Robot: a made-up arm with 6 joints.
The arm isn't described. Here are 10 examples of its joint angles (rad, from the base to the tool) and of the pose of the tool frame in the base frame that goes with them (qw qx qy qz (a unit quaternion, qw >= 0); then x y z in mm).
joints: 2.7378 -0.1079 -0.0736 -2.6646 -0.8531 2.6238
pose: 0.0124 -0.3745 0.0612 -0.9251 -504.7 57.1 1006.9
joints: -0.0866 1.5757 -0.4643 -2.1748 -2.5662 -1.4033
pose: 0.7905 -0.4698 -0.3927 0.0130 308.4 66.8 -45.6
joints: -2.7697 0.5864 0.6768 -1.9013 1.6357 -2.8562
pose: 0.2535 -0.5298 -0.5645 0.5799 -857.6 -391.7 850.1
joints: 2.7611 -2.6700 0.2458 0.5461 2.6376 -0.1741
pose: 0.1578 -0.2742 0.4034 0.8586 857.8 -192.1 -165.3
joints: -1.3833 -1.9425 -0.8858 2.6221 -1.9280 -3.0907
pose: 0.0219 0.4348 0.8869 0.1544 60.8 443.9 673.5
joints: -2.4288 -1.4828 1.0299 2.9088 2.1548 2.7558
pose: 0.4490 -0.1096 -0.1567 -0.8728 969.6 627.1 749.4
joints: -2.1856 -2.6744 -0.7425 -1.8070 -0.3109 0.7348
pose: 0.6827 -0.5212 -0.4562 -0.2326 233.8 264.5 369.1
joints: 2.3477 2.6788 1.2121 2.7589 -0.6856 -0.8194
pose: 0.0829 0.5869 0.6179 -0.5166 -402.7 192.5 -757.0
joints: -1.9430 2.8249 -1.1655 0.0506 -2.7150 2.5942
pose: 0.3232 -0.4690 0.8127 -0.1229 -92.9 212.7 165.5
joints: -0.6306 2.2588 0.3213 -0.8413 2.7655 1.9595
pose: 0.0712 -0.8007 0.2993 -0.5140 102.4 -210.2 -510.4
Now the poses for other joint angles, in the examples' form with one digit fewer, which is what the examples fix.
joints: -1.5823 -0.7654 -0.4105 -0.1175 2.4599 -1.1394
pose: 0.432 -0.531 -0.682 0.257 -164 -60 1055
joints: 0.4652 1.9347 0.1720 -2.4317 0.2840 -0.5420
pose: 0.306 0.522 0.135 -0.785 318 299 -373
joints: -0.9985 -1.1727 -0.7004 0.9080 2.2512 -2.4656
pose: 0.734 0.088 -0.014 0.673 -185 100 1023
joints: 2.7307 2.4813 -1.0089 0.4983 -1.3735 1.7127
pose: 0.722 0.149 -0.517 0.435 183 77 -22
